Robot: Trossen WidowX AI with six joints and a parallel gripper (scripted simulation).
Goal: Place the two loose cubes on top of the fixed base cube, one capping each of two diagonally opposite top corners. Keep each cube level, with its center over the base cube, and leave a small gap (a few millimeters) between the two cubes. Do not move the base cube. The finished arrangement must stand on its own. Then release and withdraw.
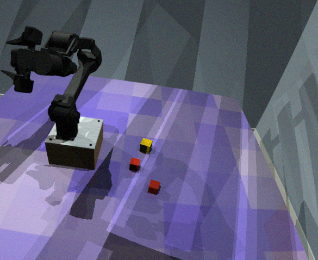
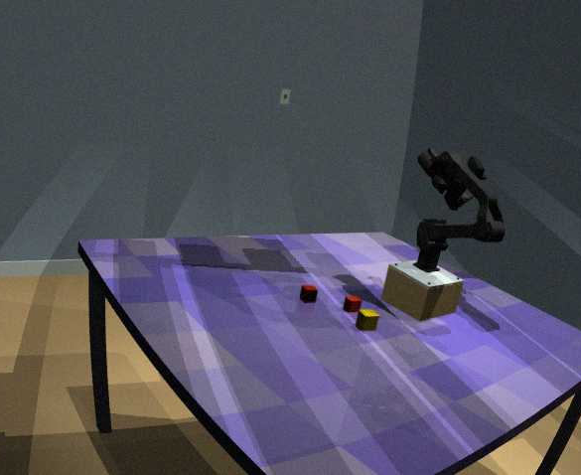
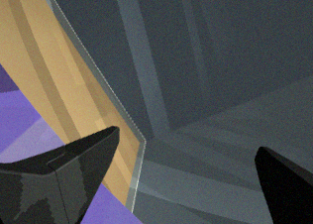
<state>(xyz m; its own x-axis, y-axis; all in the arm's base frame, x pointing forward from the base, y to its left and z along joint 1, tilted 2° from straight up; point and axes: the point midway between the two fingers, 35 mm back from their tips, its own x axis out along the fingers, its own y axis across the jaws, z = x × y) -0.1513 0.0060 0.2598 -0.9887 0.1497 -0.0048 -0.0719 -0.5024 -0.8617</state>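
Now: gripper tip 480 mm short of the yellow cube, 350 mm above it and 60 mm to the right of it.
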